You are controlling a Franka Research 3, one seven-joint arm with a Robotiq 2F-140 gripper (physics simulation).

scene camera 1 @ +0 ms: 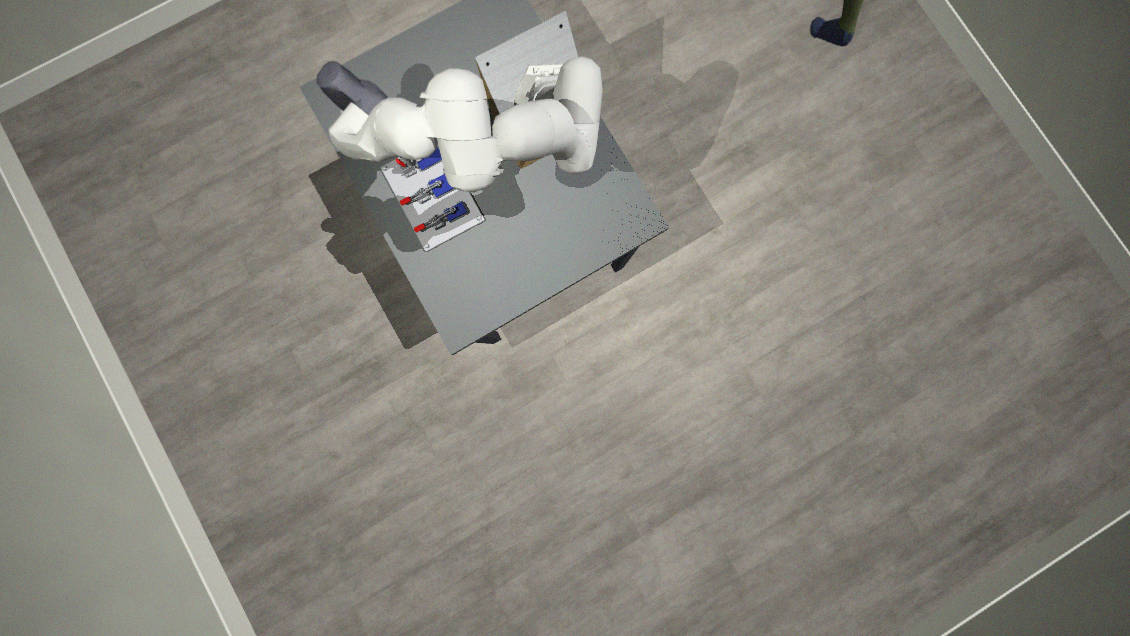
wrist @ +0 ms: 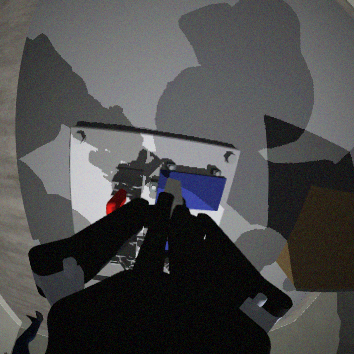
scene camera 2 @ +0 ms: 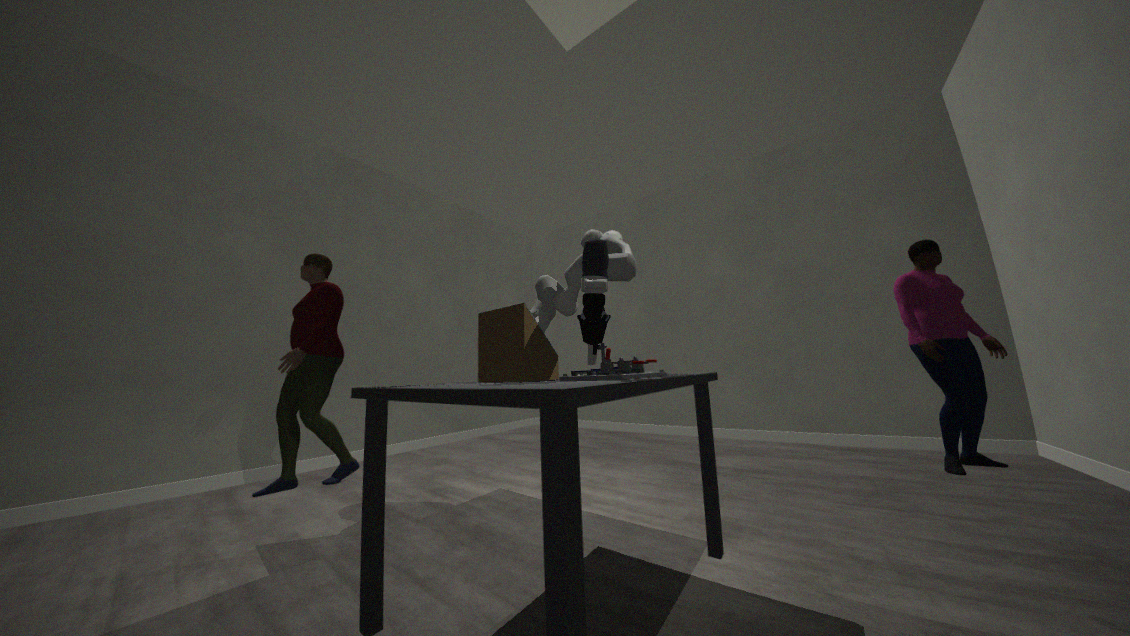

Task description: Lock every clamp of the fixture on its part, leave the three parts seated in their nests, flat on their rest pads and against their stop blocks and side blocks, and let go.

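Note:
The white fixture plate [scene camera 1: 446, 238] [wrist: 82, 190] bears three blue parts in a row, an end part [scene camera 1: 429, 161] [wrist: 202, 190], a middle part [scene camera 1: 442, 186] and a far part [scene camera 1: 457, 210]. The middle and far clamps have red handles [scene camera 1: 405, 200] [scene camera 1: 419, 228] pointing outward; in scene camera 2 a red handle [scene camera 2: 650, 361] lies level. Another red handle [scene camera 2: 608, 353] stands upright, apparently the end clamp's, whose red handle [wrist: 116, 201] shows beside the fingers. My gripper [scene camera 2: 592, 361] [wrist: 170, 189] is shut and empty, its tips over the end part's edge nearer the clamp. Contact and seating cannot be told.
A brown box-like block [scene camera 2: 502, 347] [wrist: 325, 240] stands on the grey table [scene camera 1: 537, 244] beside the fixture. The white arm [scene camera 1: 466, 118] reaches over the table from its metal base plate [scene camera 1: 525, 47]. Two people [scene camera 2: 318, 319] [scene camera 2: 937, 308] stand beyond the table.

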